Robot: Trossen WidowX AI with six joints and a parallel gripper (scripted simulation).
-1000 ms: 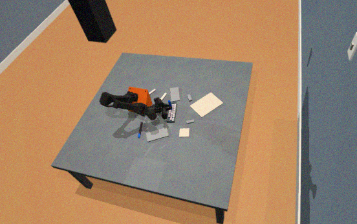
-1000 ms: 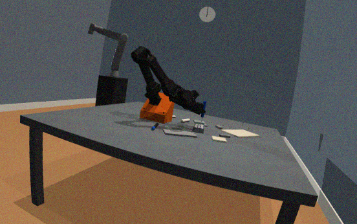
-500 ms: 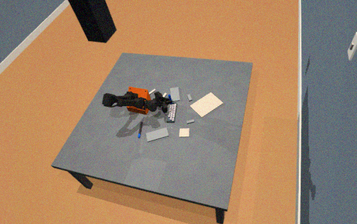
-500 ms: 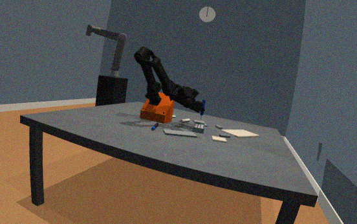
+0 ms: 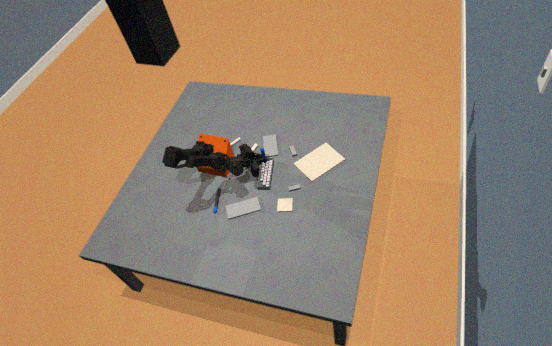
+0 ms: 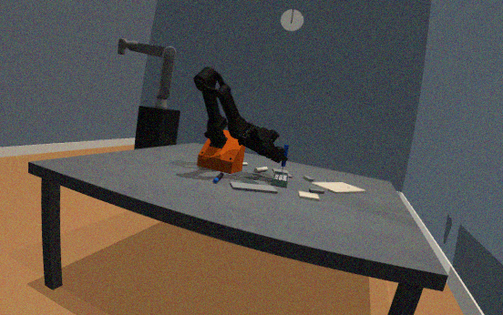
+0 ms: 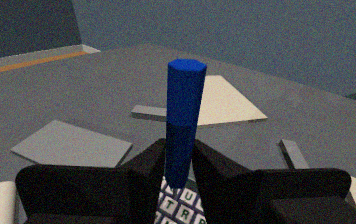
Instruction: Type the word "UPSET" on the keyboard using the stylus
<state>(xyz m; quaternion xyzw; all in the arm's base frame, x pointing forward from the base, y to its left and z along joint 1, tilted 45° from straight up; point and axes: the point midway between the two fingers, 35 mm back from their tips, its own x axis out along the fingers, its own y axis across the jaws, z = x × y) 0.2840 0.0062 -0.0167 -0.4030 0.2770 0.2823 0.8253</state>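
The blue stylus is 20 mm below my gripper tip, 10 mm to the right of it and 10 mm behind it. From my gripper tip the other things lie so: cream square (190 mm to the right, 160 mm ahead, 90 mm below); grey slab (150 mm to the left, 90 mm below, 50 mm behind); cream sheet (240 mm ahead, 100 mm to the left, 90 mm below).
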